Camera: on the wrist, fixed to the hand. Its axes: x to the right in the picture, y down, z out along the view.
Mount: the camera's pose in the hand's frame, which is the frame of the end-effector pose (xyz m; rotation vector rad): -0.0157 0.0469 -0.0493 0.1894 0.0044 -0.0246
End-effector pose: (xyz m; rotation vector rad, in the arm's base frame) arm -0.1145 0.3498 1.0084 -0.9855 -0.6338 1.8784
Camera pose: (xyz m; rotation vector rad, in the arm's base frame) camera -0.0913 0.3156 0.9521 -0.8552 -0.4537 1.8757
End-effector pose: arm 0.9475 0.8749 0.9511 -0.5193 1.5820 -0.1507
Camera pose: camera 0.8885 0.9123 0.9510 -0.3906 1.5475 -0.3173
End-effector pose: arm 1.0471 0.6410 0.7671 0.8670 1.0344 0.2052
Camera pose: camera 1.0096 0.6899 0.8000 1.0245 1.0801 0.0891
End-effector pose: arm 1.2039 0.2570 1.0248 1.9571 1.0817 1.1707
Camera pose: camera 1.1708 0.2251 1.0774 2.0778 1.2552 1.0940
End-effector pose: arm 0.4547 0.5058 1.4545 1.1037 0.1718 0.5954
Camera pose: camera 0.4039 0.5509 1.4707 1.2816 0.2492 0.5680
